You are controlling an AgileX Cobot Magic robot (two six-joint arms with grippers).
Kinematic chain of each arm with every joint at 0, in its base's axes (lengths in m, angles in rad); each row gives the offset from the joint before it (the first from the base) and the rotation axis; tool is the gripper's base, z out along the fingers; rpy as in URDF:
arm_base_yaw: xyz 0 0 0.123 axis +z
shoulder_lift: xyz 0 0 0 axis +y
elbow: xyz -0.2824 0 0.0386 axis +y
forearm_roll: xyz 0.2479 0 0.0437 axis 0.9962 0 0.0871
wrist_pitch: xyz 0 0 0 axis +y
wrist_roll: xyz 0.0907 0 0.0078 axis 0.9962 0 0.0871
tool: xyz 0 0 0 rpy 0 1.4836 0
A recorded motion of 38 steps. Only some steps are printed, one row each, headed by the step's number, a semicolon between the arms.
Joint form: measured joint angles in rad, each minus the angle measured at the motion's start. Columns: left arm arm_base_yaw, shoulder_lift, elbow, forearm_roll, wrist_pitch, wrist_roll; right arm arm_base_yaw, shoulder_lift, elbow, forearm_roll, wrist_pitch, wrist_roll.
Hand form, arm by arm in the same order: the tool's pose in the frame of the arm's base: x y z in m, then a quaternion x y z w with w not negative. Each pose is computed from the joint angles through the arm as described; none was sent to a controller.
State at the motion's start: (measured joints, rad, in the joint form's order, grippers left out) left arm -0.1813 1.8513 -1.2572 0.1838 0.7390 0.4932; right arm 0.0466 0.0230 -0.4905 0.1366 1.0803 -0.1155
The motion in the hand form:
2: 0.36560 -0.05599 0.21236 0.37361 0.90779 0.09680 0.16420; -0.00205 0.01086 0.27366 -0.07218 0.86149 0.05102 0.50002
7: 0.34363 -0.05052 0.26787 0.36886 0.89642 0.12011 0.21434; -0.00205 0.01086 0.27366 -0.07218 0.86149 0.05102 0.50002
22: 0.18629 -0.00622 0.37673 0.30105 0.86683 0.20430 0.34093; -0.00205 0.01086 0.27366 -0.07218 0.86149 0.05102 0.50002
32: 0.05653 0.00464 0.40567 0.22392 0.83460 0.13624 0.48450; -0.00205 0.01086 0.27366 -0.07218 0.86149 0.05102 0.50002
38: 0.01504 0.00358 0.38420 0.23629 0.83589 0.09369 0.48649; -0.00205 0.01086 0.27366 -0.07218 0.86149 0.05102 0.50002
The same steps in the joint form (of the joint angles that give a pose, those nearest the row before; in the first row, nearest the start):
2: 0.0000 -0.0460 0.0000 -0.0088 0.0131 0.0000; 0.0000 0.0000 0.0000 0.0000 0.0000 0.0000
7: -0.0021 -0.2047 0.0000 0.0159 0.0625 -0.0009; 0.0000 0.0000 0.0000 0.0000 0.0000 0.0000
22: 0.0195 -0.8581 0.2043 0.1417 0.2213 -0.0676; 0.0000 0.0000 0.0000 0.0000 0.0000 0.0000
32: 0.0202 -1.3203 0.2553 -0.0137 0.3476 -0.1228; 0.0000 0.0000 0.0000 0.0000 0.0000 0.0000
38: 0.0201 -1.4827 0.3222 -0.1134 0.4509 -0.0924; 0.0000 0.0000 0.0000 0.0000 0.0000 0.0000

